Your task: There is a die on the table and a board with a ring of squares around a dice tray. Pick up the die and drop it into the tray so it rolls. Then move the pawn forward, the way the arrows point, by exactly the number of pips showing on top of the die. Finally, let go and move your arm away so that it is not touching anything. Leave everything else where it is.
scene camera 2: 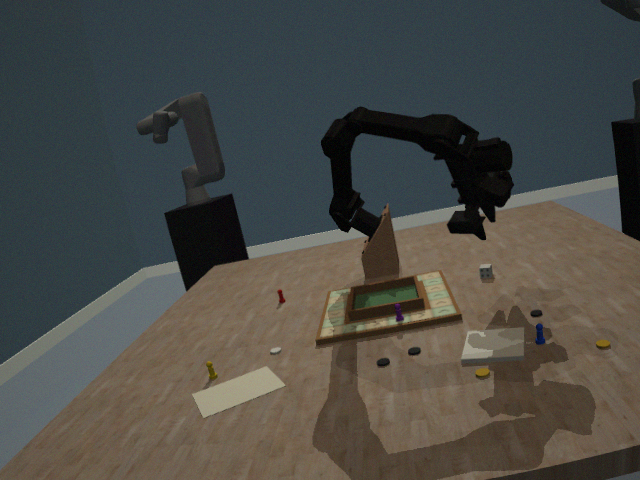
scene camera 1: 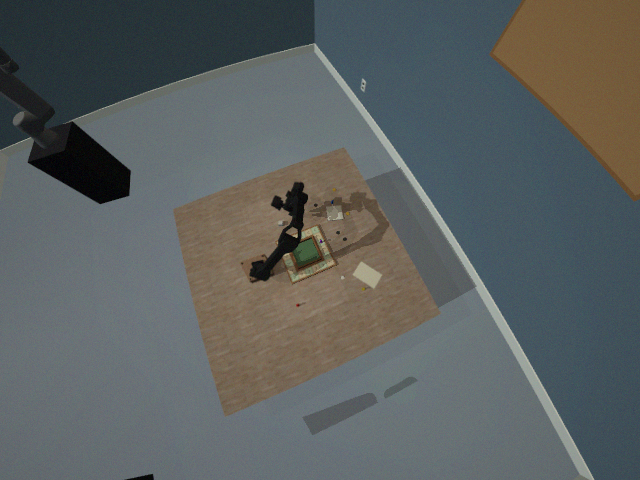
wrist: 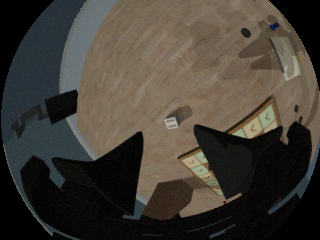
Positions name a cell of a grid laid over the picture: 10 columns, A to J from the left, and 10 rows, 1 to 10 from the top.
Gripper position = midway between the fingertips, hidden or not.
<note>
My gripper (scene camera 2: H5) is open, holding nothing. Also in view: a card stack (scene camera 2: H8), a paper sheet (scene camera 2: D9) and a green dice tray (scene camera 2: G7).
My gripper shows as well in the wrist view (wrist: F6). The wrist view does not show the paper sheet, which is hidden by my gripper.
</note>
